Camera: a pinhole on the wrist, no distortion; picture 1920 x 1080 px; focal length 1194.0 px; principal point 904.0 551.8 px. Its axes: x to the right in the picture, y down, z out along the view. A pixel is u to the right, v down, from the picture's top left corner.
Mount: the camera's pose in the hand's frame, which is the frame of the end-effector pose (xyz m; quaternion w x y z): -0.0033 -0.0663 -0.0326 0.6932 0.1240 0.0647 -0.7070
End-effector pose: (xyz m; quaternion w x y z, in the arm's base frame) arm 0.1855 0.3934 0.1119 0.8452 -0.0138 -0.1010 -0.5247
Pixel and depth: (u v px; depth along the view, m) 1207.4 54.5 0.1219
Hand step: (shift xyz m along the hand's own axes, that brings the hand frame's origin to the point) -0.0646 -0.1267 0.0722
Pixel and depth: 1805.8 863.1 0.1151
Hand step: 0.0160 -0.1814 0.0574
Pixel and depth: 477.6 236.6 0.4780
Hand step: -0.1686 -0.0238 0.4618
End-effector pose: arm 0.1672 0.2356 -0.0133 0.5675 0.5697 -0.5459 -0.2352
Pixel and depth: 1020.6 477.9 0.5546
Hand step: -0.0854 -0.2636 0.4832
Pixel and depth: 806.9 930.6 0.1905
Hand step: 0.0407 -0.1034 0.1594
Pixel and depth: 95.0 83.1 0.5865
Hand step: -0.2797 0.1694 0.6178
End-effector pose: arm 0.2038 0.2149 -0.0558 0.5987 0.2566 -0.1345 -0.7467
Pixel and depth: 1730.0 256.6 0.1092
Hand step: -0.0402 -0.1671 0.0501
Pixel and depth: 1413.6 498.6 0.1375
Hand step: -0.0217 -0.1589 0.0835
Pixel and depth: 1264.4 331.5 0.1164
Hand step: -0.0350 -0.1302 0.0682
